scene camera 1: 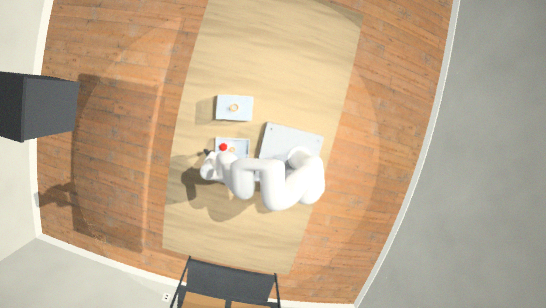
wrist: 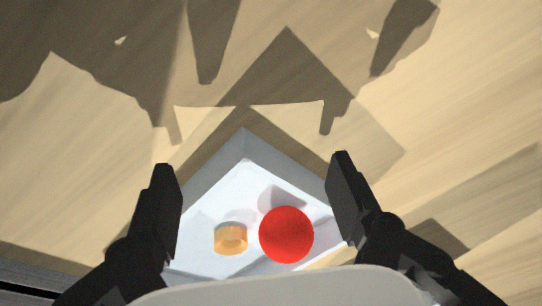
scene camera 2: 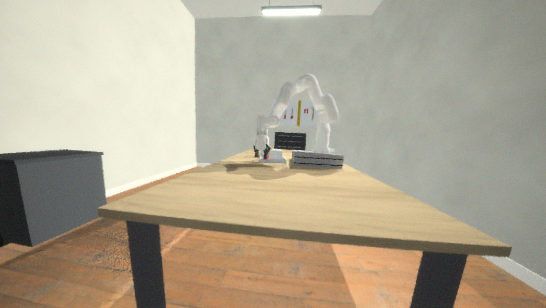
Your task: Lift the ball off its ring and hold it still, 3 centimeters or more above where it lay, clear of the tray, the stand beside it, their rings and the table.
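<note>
The red ball is in the light grey tray, beside the small orange ring, not on it. Whether it touches the tray floor is hard to tell. My gripper is open and empty, above the tray. In the wrist view the ball appears between the two black fingers, nearer the right one and lower in the picture than the fingertips, apart from both. In scene camera 1 the arm hides part of the tray and most of the gripper.
The pale stand with its own orange ring is beside the tray on the wooden table. The arm's grey base plate is on the tray's other side. A dark cabinet stands off the table.
</note>
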